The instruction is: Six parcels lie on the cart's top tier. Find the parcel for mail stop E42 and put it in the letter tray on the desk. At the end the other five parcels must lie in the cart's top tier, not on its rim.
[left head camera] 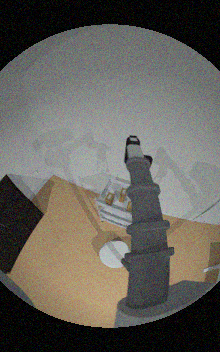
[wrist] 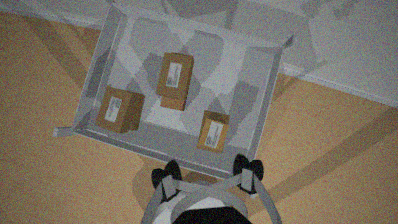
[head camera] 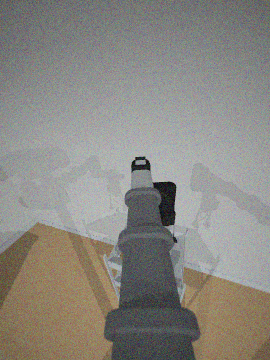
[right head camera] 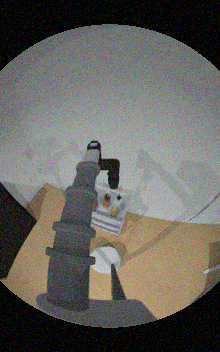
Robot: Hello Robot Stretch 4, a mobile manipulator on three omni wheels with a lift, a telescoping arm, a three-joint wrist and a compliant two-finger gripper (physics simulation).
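Pixels of known places: gripper, fingertip midpoint: (wrist: 207, 170) (right head camera: 112, 199); robot's base, origin of the base link: (left head camera: 114, 253) (right head camera: 104, 258).
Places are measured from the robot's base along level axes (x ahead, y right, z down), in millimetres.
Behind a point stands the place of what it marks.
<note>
In the wrist view, brown parcels with white labels stand in the grey-white cart's top tier (wrist: 150, 151) {x 457, y -53, z -649 mm} (left head camera: 116, 216) {x 482, y -10, z -370 mm} (right head camera: 106, 225) {x 424, y 27, z -413 mm}: one at left (wrist: 128, 111) {x 556, y -76, z -723 mm} (left head camera: 109, 198) {x 535, y -102, z -735 mm}, one near the middle (wrist: 182, 90) {x 590, y 46, z -737 mm} (left head camera: 122, 195) {x 579, y 23, z -729 mm} with more brown box showing beneath it, and one at front right (wrist: 206, 129) {x 506, y 90, z -735 mm} (right head camera: 114, 212) {x 462, y 110, z -714 mm}. The label print is too blurred to read, so I cannot tell which is E42. My gripper (wrist: 207, 170) {x 467, y 87, z -935 mm} (right head camera: 113, 198) {x 467, y 87, z -935 mm} is open and empty, hanging above the cart; in the wrist view its fingers overlap the front rim. The desk's letter tray does not show recognisably.
A white round top (left head camera: 114, 254) {x -9, y -2, z -187 mm} (right head camera: 105, 259) {x 0, y 16, z -187 mm} stands in front of the cart. A large dark panel (left head camera: 17, 225) {x -4, y -1476, z -409 mm} (right head camera: 12, 230) {x 17, y -1469, z -396 mm} is at the far left. The wall is close behind the cart. My extended arm (head camera: 150, 270) {x 173, y 3, z -1357 mm} hides much of the cart in the head view.
</note>
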